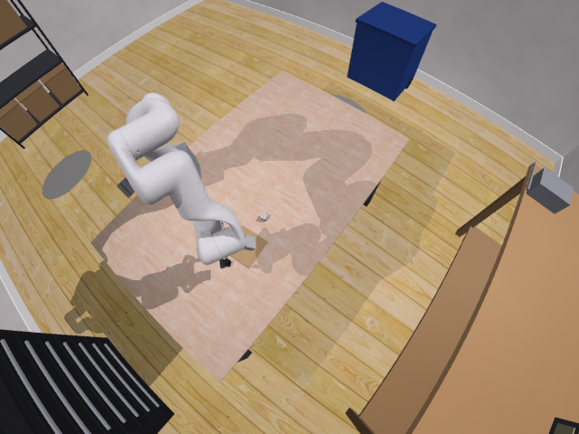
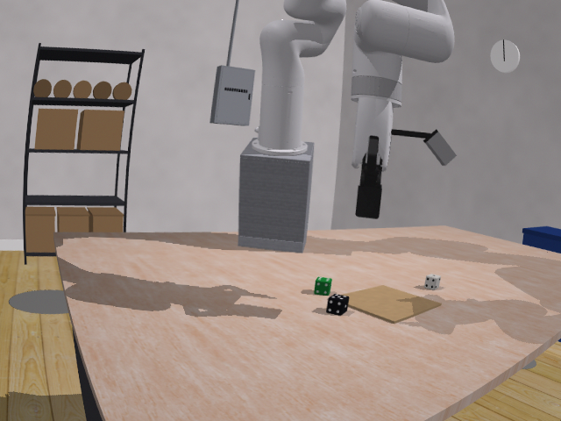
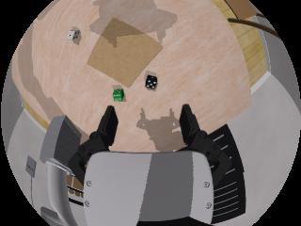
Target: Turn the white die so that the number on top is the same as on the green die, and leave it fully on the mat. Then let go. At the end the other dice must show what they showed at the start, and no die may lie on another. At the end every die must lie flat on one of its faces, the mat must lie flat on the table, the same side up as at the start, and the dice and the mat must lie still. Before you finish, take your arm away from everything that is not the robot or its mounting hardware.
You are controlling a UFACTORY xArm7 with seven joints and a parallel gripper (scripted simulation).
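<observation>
My hand is 150 mm above the black die, 20 mm to the left of it and 20 mm past it. From my hand the other things lie so: green die 150 mm below, 100 mm behind, 30 mm to the left; brown mat 160 mm below, 80 mm to the left; white die 240 mm to the left, 150 mm below, 10 mm behind.
</observation>
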